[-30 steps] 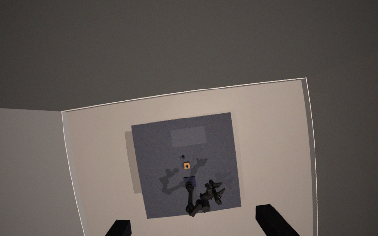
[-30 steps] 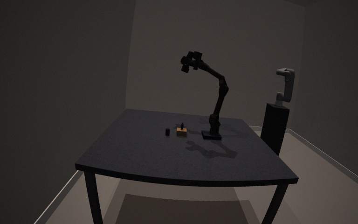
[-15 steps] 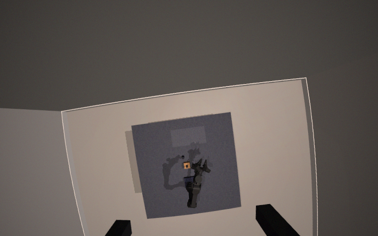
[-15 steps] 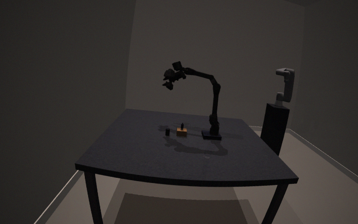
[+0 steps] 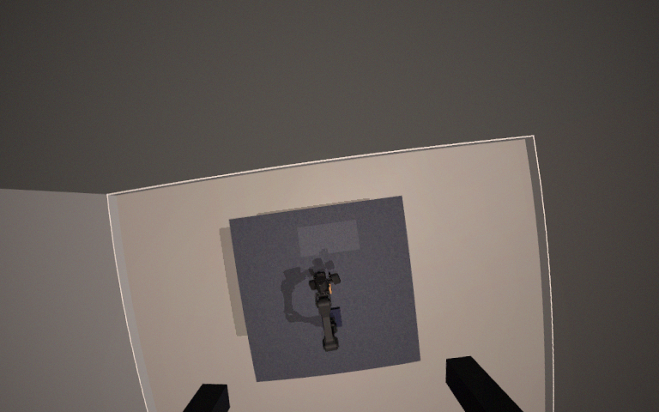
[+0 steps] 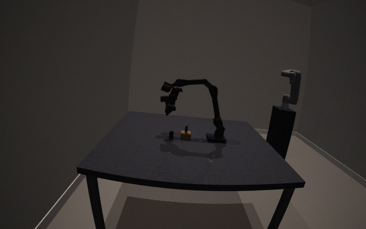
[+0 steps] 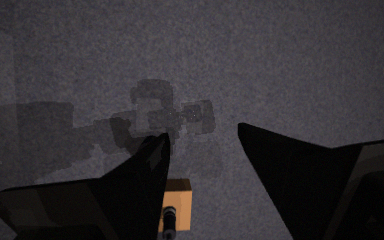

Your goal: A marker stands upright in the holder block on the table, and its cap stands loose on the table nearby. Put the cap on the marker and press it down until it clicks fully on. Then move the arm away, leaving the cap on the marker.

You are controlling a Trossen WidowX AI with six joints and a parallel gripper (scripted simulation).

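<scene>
Right now my gripper tip is 6 cm past the marker cap, 5 cm to the right of it and 14 cm above it.
</scene>
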